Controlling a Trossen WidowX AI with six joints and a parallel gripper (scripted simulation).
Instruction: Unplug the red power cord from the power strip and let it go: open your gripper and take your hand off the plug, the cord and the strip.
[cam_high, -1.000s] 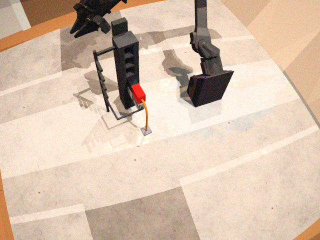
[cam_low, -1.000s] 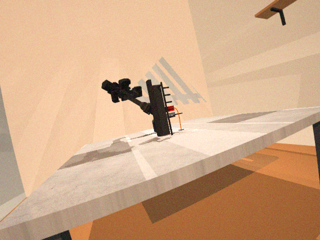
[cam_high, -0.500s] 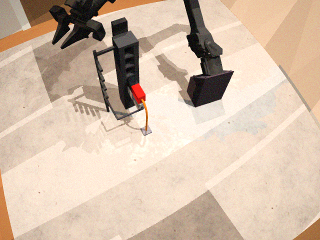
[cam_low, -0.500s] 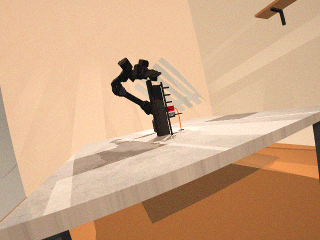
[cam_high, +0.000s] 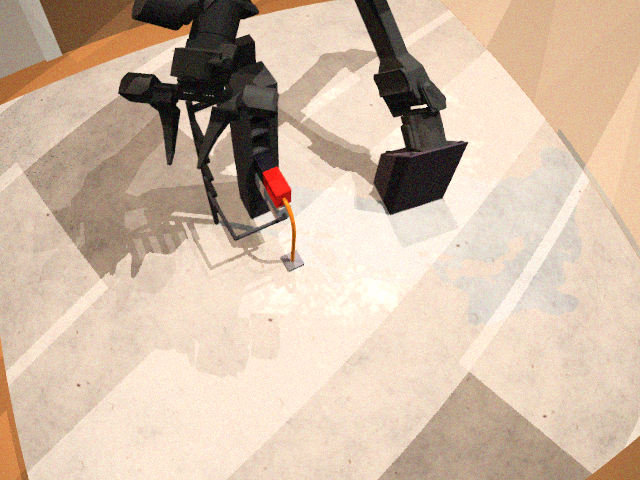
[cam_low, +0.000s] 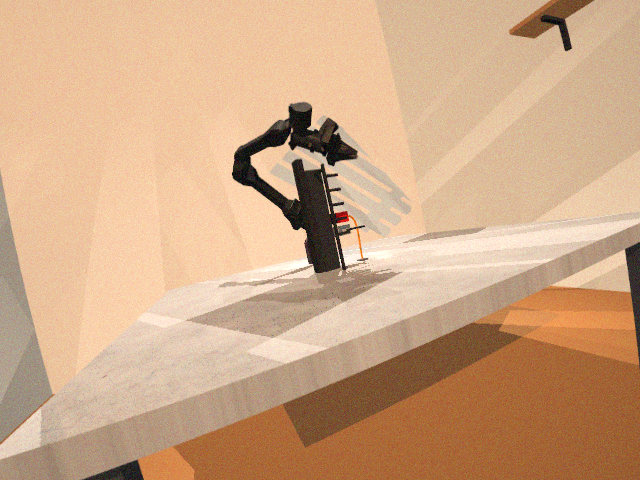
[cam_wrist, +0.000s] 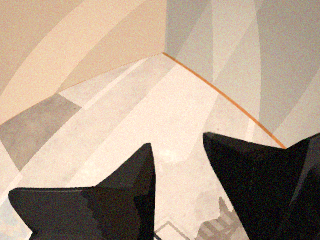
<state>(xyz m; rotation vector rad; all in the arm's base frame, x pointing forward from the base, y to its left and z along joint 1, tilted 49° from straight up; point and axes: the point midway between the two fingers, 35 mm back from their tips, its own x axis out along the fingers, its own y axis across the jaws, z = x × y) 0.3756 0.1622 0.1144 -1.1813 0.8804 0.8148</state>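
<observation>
The red plug is 12 cm behind my gripper tip, 6 cm to the right of it and 16 cm below it. Round my gripper tip: grey plate: 13 cm behind, 1 cm to the left, 33 cm below.
</observation>
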